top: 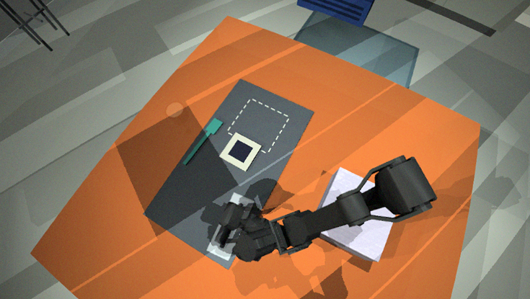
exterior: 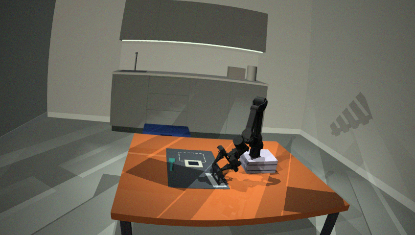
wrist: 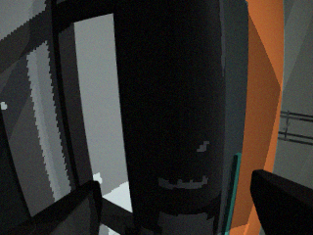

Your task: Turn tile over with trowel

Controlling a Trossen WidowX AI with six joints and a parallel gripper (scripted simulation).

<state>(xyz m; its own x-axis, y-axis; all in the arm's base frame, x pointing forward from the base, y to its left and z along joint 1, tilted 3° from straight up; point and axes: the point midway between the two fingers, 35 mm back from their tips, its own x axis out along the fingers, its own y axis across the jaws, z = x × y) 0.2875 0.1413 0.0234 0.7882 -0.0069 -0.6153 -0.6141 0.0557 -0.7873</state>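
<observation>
Now: the trowel 30 mm below my gripper tip. Round my gripper tip: tile 230 mm to the right, 70 mm below, 70 mm ahead; grey mat 190 mm to the right, 90 mm below, 80 mm ahead; teal spatula-like tool 240 mm to the right, 220 mm ahead, 70 mm below.
</observation>
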